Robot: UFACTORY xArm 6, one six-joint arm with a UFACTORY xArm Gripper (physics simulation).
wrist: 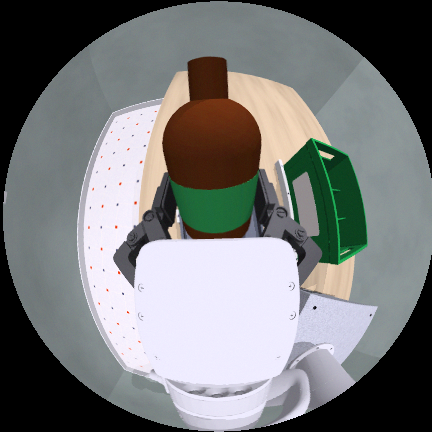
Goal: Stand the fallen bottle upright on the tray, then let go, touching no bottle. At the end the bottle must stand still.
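Where they show: gripper, between the fingertips: [214, 179]; arm's base, origin of its link: [311, 359].
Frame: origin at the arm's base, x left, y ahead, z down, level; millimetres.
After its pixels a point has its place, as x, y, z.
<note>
The brown bottle [212, 145] {242, 383, -100} with a green label is in the middle of the wrist view. Its neck points to the top of the view, and its lower end is hidden behind the white gripper housing. My gripper [214, 179] {235, 392, -36} is shut on the bottle, with one dark finger on each side at the label. Grey surface shows in small gaps beside the bottle's lower part; I cannot tell whether it is the tray. Whether the bottle's base touches anything, and how upright it stands, cannot be told.
A wooden table top [272, 115] {-32, 829, 187} lies behind the bottle. A green crate [327, 230] {2, 342, 40} is at the right, with a thin white edge [285, 187] {21, 473, 158} beside it. A white dotted panel [107, 182] runs along the left. A grey metal plate [336, 320] {-44, 120, 6} is at the lower right, near the arm's base.
</note>
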